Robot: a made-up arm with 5 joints. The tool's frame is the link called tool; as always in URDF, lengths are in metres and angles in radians. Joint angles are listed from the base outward.
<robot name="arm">
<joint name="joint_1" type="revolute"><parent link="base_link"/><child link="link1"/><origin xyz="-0.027 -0.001 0.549" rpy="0 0 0"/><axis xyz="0 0 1"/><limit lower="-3.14" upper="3.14"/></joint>
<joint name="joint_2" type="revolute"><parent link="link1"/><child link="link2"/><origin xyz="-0.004 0.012 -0.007" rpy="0 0 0"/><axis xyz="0 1 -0.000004"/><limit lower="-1.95" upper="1.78"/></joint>
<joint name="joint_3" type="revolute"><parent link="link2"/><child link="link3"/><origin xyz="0.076 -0.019 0.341" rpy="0 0 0"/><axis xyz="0 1 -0.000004"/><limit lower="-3.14" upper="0.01"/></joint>
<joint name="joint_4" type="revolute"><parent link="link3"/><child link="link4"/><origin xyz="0.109 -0.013 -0.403" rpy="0 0 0"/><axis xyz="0 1 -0.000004"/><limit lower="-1.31" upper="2.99"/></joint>
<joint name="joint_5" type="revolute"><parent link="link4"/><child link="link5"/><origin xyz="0.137 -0.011 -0.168" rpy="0 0 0"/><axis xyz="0 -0.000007 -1"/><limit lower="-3.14" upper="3.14"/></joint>
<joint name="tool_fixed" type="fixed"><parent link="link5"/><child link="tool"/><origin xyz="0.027 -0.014 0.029" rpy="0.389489 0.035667 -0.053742"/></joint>
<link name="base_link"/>
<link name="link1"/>
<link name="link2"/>
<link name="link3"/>
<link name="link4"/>
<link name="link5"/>
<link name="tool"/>
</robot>
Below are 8 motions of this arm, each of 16 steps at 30 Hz.
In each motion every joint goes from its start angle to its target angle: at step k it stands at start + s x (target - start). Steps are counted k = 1, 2, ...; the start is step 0. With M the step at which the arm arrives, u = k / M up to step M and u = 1 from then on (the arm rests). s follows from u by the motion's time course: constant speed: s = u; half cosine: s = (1 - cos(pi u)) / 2; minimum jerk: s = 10 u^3 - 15 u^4 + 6 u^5.
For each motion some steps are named. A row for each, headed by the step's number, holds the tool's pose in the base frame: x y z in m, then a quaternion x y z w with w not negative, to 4 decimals.
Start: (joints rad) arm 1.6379 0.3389 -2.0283 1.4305 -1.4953
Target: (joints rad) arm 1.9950 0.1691 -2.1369 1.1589 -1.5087
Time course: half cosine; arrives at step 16
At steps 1, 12, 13, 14, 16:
1: -0.0748 0.7489 0.9014 0.0016 0.0637 0.9975 0.0316
12: -0.2704 0.6366 1.1026 -0.0468 0.1614 -0.9780 0.1236
13: -0.2815 0.6239 1.1169 -0.0526 0.1772 -0.9735 0.1345
14: -0.2895 0.6142 1.1275 -0.0572 0.1888 -0.9699 0.1425
16: -0.2957 0.6060 1.1362 -0.0611 0.1984 -0.9668 0.1490

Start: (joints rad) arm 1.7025 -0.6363 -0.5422 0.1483 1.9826
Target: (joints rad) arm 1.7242 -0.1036 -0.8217 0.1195 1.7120
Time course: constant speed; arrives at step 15
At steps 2, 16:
2: -0.0393 0.4697 0.8243 0.6216 0.1227 -0.1472 0.7596
16: -0.0646 0.6071 0.7235 0.5569 0.0804 -0.0283 0.8262

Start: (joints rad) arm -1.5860 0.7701 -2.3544 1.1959 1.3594
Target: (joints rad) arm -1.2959 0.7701 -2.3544 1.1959 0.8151
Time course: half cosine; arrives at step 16
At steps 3, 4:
3: -0.0797 -0.8642 0.7690 0.0195 -0.3754 -0.9206 0.1058
4: -0.0643 -0.8660 0.7694 0.0229 -0.3743 -0.9178 0.1309

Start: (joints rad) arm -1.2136 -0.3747 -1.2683 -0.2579 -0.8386
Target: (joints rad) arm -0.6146 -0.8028 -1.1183 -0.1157 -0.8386
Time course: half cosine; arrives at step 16
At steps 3, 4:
3: 0.1113 -0.3724 1.2344 -0.5498 -0.4638 -0.0313 0.6940
4: 0.1193 -0.3549 1.2399 -0.5437 -0.4753 -0.0175 0.6915

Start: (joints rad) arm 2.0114 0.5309 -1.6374 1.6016 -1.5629
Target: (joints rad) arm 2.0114 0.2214 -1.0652 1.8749 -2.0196
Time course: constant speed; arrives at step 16
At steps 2, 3, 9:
2: -0.3152 0.6181 0.5128 0.1176 -0.4430 -0.8674 0.1935
3: -0.3095 0.6052 0.5093 0.1194 -0.4575 -0.8567 0.2060
9: -0.2731 0.5242 0.4926 0.1190 -0.5418 -0.7845 0.2772

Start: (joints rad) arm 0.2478 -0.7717 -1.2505 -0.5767 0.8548
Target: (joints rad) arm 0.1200 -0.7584 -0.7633 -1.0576 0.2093
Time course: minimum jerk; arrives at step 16
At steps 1, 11, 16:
1: 0.0619 -0.0410 1.3064 0.5692 -0.8024 0.0794 0.1609
11: 0.1327 -0.0314 1.1685 0.3002 -0.9116 0.1512 0.2367
16: 0.1407 -0.0314 1.1341 0.2365 -0.9236 0.1653 0.2525

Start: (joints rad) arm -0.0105 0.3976 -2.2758 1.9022 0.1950
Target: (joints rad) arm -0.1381 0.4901 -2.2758 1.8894 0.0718
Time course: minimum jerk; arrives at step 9
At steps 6, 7, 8, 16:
6: 0.6980 -0.1299 0.8585 0.1929 0.0346 -0.1402 0.9705
7: 0.7001 -0.1424 0.8495 0.1935 0.0398 -0.1415 0.9700
8: 0.7010 -0.1485 0.8452 0.1939 0.0423 -0.1421 0.9698
16: 0.7012 -0.1496 0.8444 0.1940 0.0428 -0.1422 0.9697

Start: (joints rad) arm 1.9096 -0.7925 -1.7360 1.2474 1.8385
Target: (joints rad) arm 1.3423 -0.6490 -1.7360 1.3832 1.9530
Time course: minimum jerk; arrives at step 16
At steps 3, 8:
3: -0.0135 0.1309 1.2976 0.7069 0.1970 -0.0352 0.6784
8: 0.0155 0.1745 1.2762 0.6802 0.1042 -0.1491 0.7101

